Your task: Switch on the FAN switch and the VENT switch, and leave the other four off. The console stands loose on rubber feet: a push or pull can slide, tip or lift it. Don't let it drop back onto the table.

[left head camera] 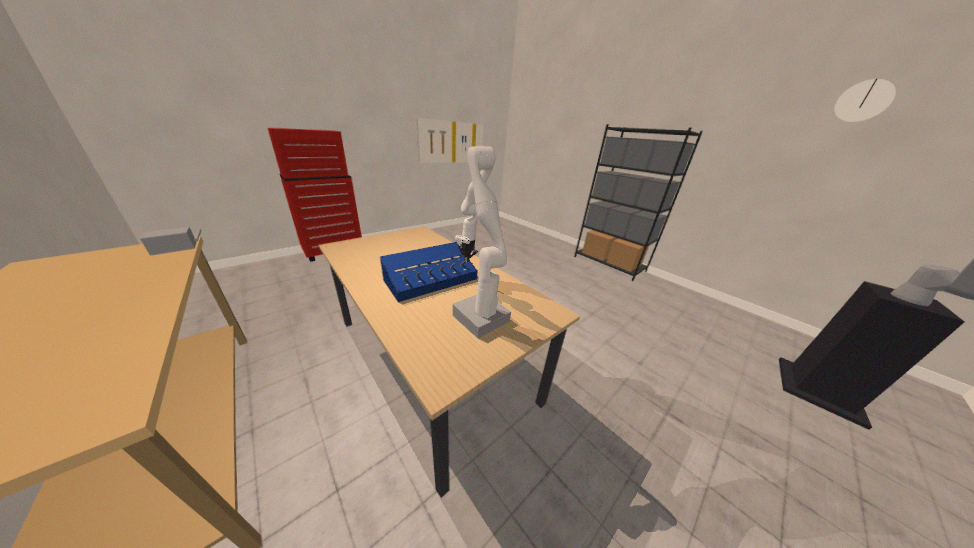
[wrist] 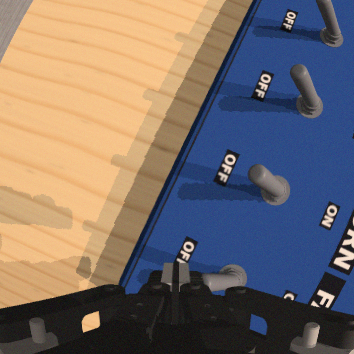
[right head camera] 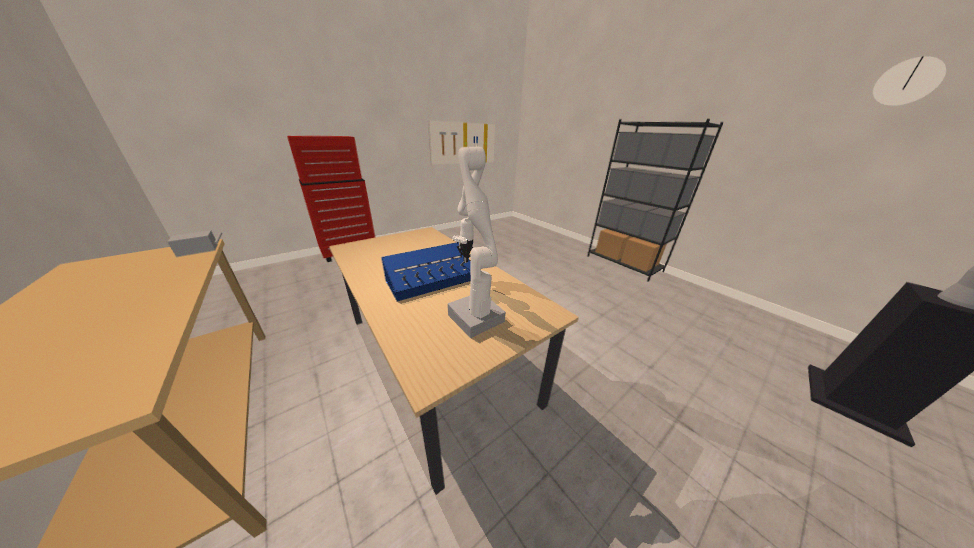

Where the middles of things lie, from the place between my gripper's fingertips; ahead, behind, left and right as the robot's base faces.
Labels:
I see the horn lever [wrist: 258,174] 50 mm ahead of my hand, 70 mm to the left of it and 20 mm below it. Also, from my hand: blue console [left head camera: 399,270] 150 mm ahead, 160 mm to the left, 50 mm below.

